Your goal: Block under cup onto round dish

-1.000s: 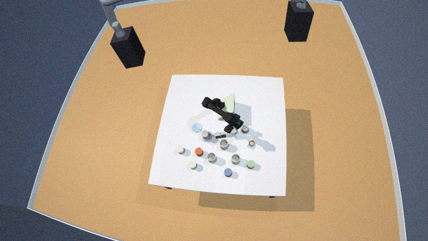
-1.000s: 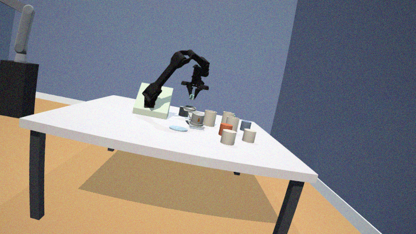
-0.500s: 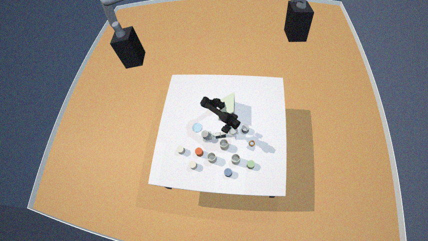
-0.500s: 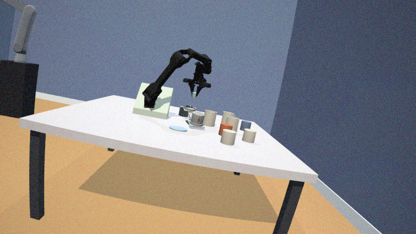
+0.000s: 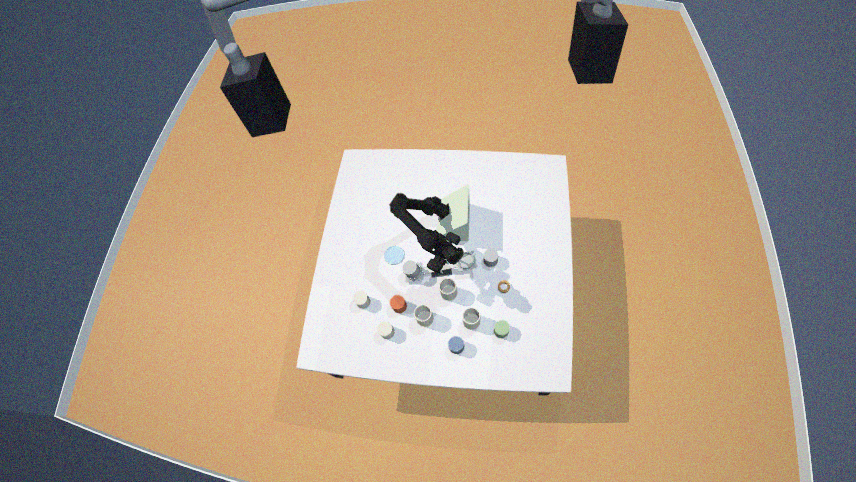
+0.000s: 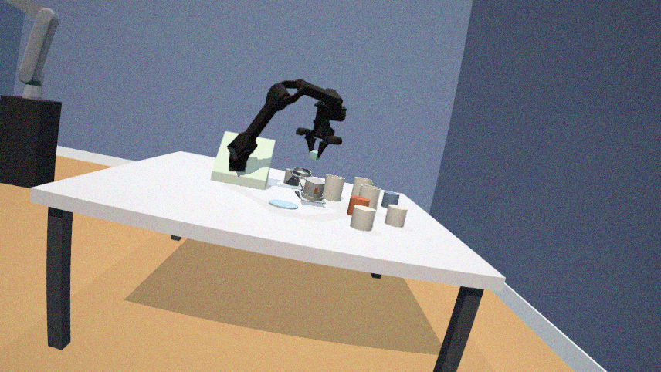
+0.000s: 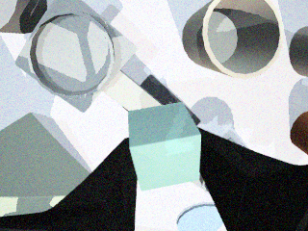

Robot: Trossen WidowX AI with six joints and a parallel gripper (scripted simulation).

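The pale blue dish lies 270 mm to the right of my gripper tip, 160 mm below it and 120 mm behind it. Also, from my gripper tip: teal block 10 mm above; then orange cylinder 260 mm to the right, 160 mm ahead, 120 mm below; then grey cup 220 mm to the left, 120 mm below, 50 mm behind.
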